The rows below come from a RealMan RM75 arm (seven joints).
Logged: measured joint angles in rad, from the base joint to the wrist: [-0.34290, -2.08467, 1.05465, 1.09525, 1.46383, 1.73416, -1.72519]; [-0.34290, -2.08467, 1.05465, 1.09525, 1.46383, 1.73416, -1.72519]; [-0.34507, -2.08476, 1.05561, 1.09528, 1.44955, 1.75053, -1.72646]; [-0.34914, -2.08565, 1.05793, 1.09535, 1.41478, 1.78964, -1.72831]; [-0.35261, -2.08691, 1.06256, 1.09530, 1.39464, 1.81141, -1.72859]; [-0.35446, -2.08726, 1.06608, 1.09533, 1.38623, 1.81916, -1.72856]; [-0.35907, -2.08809, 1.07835, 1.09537, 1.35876, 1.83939, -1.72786]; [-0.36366, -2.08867, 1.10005, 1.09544, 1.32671, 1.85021, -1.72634]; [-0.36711, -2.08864, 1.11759, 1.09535, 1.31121, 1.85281, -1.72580]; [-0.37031, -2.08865, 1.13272, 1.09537, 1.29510, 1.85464, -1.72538]
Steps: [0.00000, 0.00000, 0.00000, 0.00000, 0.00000, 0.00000, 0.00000]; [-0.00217, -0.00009, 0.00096, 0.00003, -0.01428, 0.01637, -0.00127]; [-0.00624, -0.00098, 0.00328, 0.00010, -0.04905, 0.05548, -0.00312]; [-0.00971, -0.00224, 0.00791, 0.00005, -0.06919, 0.07725, -0.00340]; [-0.01156, -0.00259, 0.01143, 0.00008, -0.07760, 0.08500, -0.00337]; [-0.01617, -0.00342, 0.02370, 0.00012, -0.10507, 0.10523, -0.00267]; [-0.02076, -0.00400, 0.04540, 0.00019, -0.13712, 0.11605, -0.00115]; [-0.02421, -0.00397, 0.06294, 0.00010, -0.15262, 0.11865, -0.00061]; [-0.02741, -0.00398, 0.07807, 0.00012, -0.16873, 0.12048, -0.00019]
